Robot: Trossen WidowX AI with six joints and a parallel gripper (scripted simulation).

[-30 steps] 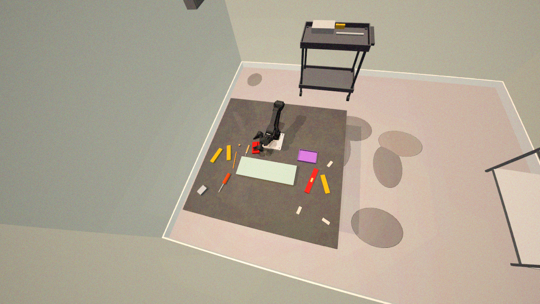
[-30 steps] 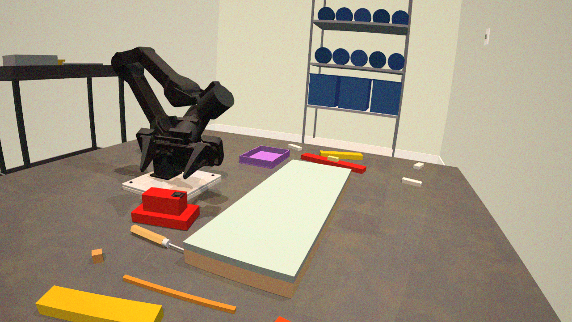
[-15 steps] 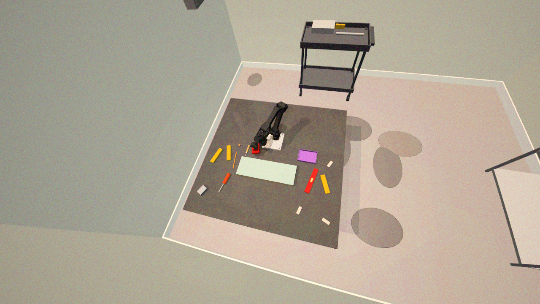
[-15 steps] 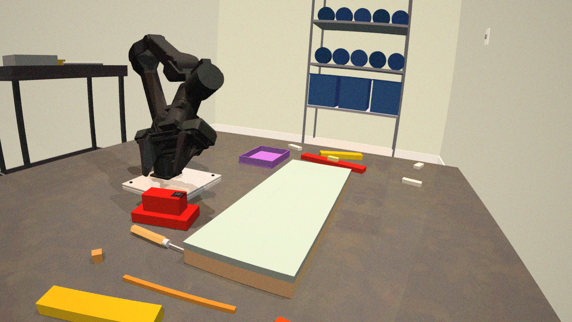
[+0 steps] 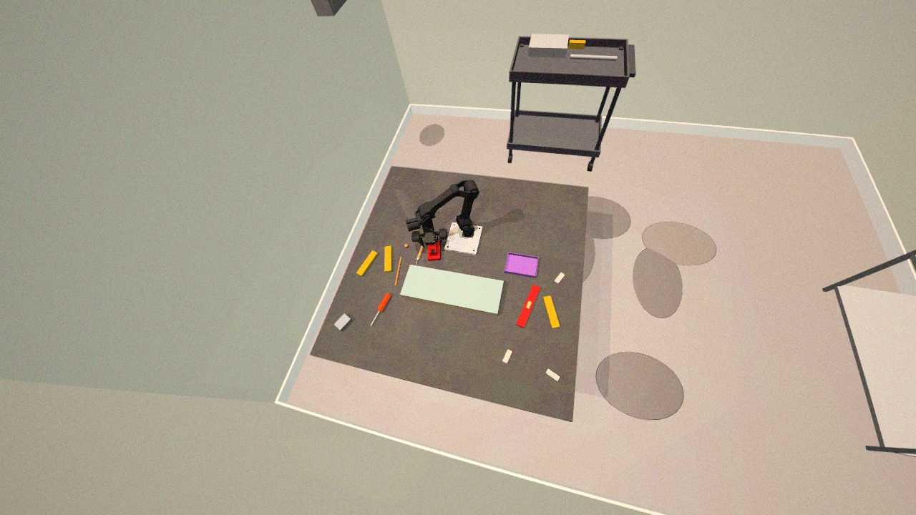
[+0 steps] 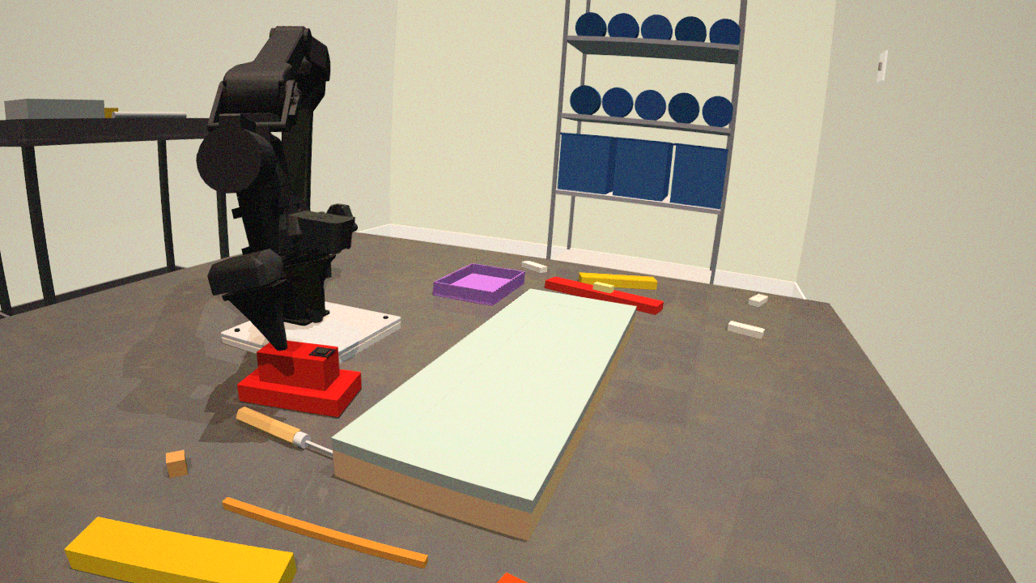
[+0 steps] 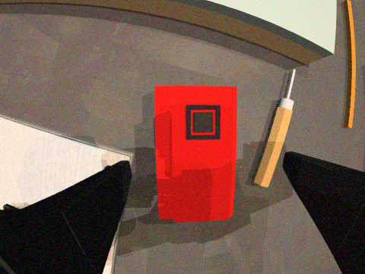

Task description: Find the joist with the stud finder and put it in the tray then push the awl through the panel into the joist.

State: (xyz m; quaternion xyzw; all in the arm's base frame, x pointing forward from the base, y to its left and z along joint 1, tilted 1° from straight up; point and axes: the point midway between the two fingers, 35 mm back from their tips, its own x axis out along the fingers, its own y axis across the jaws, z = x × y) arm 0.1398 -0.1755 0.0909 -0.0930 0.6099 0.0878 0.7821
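Now: the red stud finder 10 mm ahead of my gripper tip and 30 mm below it. Round my gripper tip: awl 50 mm ahead, 80 mm to the right, 70 mm below; small orange cube 10 mm behind, 170 mm to the right, 70 mm below; square indicator light 20 mm ahead, 10 mm to the left, 20 mm below.
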